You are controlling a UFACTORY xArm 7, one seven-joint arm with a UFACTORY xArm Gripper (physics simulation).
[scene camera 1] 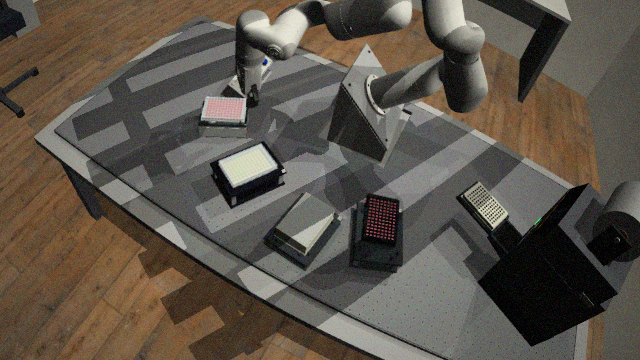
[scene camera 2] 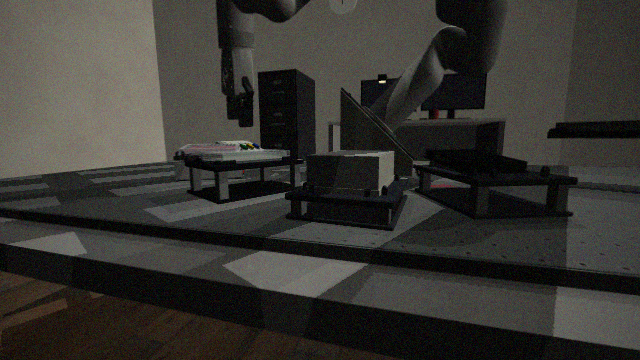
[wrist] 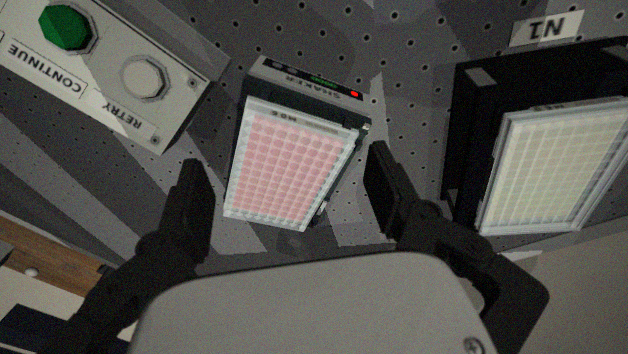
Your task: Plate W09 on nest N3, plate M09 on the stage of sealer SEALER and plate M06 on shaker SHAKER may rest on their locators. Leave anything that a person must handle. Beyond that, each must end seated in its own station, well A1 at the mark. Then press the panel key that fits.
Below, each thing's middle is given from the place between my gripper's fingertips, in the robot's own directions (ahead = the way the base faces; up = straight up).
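Labels:
From my hand, the pink-welled plate (scene camera 1: 219, 109) is 3 cm ahead, 6 cm to the right and 6 cm below. The RETRY button (wrist: 141, 78) is 7 cm to the right of my hand, 9 cm behind it and 6 cm below it, and the green CONTINUE button (wrist: 69, 32) is 7 cm to the right of my hand too, but 14 cm behind it, and 6 cm below. As for the shaker (scene camera 1: 206, 128), that's 6 cm to the right of my hand, 3 cm ahead of it and 10 cm below it.

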